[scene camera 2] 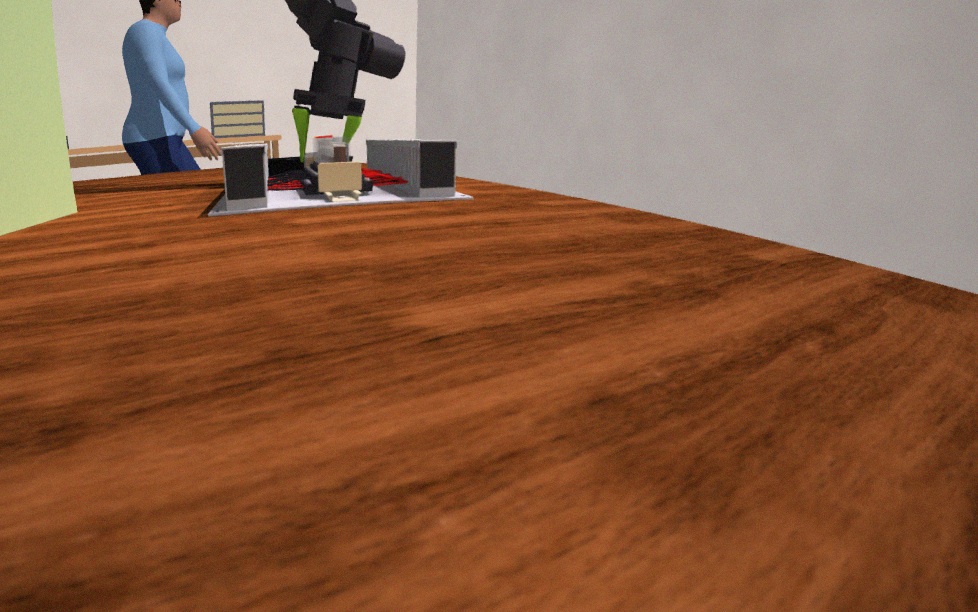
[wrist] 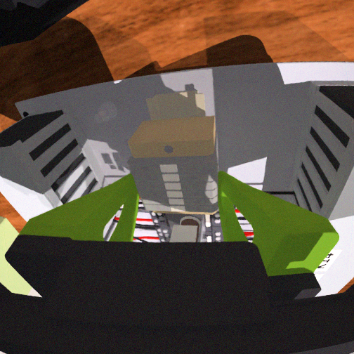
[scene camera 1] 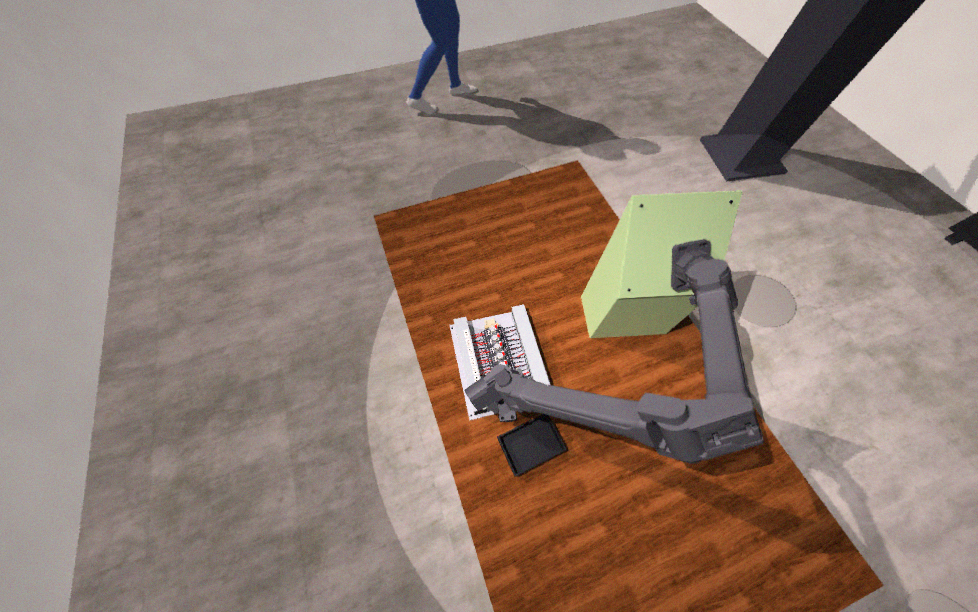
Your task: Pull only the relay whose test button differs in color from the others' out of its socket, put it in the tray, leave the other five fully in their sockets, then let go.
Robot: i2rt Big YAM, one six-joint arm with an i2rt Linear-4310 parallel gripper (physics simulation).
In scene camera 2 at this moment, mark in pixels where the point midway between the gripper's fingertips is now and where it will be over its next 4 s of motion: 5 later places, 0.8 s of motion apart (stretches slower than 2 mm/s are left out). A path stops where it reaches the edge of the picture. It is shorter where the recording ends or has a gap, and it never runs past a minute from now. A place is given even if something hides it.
The gripper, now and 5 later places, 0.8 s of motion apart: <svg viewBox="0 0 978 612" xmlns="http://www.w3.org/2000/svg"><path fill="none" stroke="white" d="M320 164L325 130L325 147L326 159L324 155L319 105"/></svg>
